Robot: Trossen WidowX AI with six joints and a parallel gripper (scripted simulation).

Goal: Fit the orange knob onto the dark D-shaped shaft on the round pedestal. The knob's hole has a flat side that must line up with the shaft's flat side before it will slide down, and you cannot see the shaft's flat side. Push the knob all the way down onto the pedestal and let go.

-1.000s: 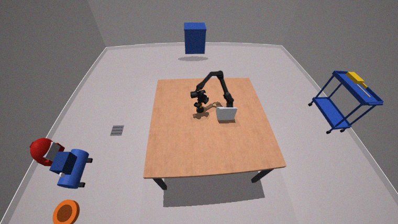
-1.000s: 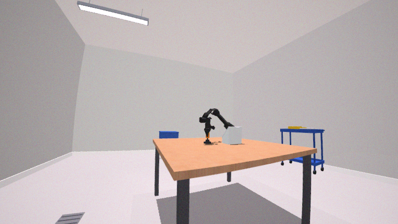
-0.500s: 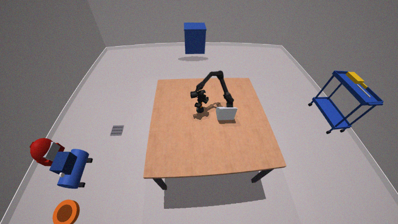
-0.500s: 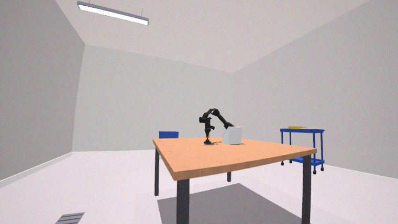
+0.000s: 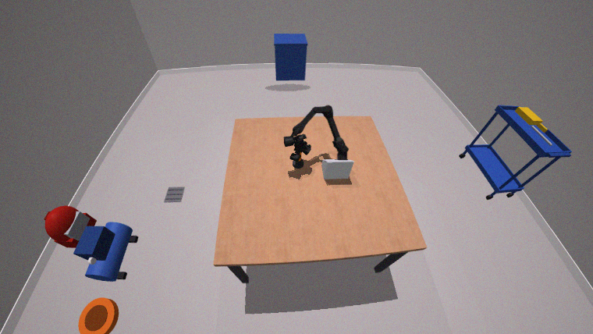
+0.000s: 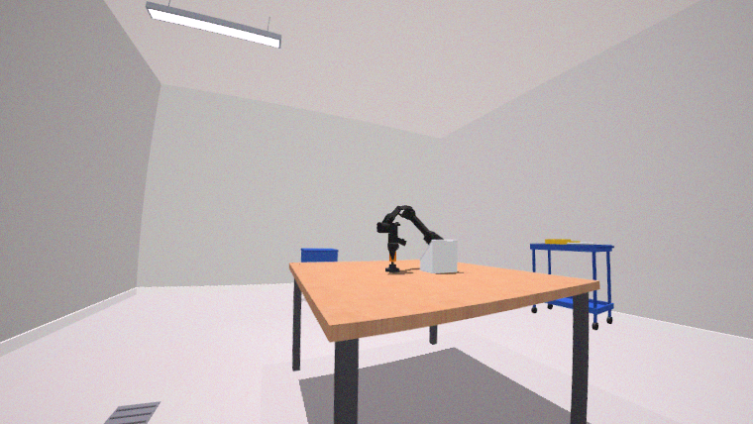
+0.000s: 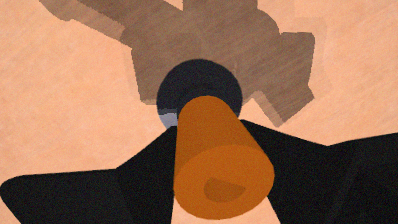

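Right now my gripper tip is 2 cm below the orange knob. Round my gripper tip: dark round pedestal (4 cm below).
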